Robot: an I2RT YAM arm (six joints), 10 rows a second.
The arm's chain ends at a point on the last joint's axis. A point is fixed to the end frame.
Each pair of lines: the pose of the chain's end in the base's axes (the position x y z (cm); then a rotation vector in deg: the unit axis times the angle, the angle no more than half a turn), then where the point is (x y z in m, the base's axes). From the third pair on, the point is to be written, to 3 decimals.
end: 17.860, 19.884, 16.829, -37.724, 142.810, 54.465
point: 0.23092 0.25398 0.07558
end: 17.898, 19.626, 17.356, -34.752, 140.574, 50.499
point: 0.23983 0.24692 0.08354
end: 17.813, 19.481, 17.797, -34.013, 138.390, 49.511
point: 0.243 0.245 0.091
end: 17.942, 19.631, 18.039, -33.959, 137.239, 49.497
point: 0.246 0.247 0.095
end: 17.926, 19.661, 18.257, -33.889, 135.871, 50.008
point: 0.248 0.249 0.099
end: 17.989, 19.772, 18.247, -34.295, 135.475, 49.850
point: 0.249 0.250 0.099
